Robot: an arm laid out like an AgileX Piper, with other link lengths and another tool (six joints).
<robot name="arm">
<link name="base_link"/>
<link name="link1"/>
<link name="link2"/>
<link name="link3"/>
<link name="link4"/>
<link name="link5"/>
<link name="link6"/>
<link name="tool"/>
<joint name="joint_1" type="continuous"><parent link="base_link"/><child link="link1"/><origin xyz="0 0 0.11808"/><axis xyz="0 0 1"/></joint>
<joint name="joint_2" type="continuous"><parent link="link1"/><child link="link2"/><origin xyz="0 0 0" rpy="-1.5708 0 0"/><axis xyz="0 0 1"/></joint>
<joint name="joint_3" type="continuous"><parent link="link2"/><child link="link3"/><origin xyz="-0.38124 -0.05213 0"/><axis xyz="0 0 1"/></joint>
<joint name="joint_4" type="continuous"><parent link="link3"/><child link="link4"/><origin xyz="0.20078 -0.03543 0" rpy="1.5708 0 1.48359"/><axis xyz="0 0 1"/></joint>
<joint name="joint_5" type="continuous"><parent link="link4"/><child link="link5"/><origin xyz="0 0 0" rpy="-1.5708 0 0"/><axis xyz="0 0 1"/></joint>
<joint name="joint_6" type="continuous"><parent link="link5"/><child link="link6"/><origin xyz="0 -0.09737 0" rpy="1.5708 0 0"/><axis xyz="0 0 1"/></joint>
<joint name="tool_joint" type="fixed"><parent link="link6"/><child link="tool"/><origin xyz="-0.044 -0.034 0.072" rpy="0 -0.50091 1.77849"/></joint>
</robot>
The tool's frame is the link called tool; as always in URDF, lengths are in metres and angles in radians. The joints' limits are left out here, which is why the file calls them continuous.
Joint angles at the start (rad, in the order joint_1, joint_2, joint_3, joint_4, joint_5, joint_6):
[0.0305 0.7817 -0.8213 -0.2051 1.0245 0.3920]
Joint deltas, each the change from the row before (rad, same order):
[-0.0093 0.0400 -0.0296 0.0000 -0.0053 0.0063]
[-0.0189 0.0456 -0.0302 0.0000 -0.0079 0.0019]
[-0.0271 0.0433 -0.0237 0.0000 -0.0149 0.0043]
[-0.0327 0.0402 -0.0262 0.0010 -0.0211 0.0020]
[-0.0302 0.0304 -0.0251 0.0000 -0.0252 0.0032]
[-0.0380 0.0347 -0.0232 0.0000 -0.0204 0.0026]
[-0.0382 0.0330 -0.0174 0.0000 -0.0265 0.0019]
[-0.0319 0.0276 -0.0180 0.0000 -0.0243 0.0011]
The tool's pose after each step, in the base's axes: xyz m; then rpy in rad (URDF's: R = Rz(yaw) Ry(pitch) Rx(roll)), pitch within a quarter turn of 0, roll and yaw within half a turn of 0. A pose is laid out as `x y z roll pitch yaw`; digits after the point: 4 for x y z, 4 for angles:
0.1047 -0.0716 0.3705 2.4607 0.2119 0.7845
0.1178 -0.0735 0.3762 2.4667 0.2165 0.7670
0.1302 -0.0768 0.3802 2.4714 0.2180 0.7407
0.1426 -0.0813 0.3856 2.4679 0.2116 0.7100
0.1529 -0.0862 0.3922 2.4550 0.1961 0.6798
0.1630 -0.0932 0.3966 2.4497 0.1887 0.6430
0.1726 -0.1010 0.3997 2.4429 0.1804 0.6075
0.1811 -0.1081 0.4034 2.4331 0.1697 0.5780

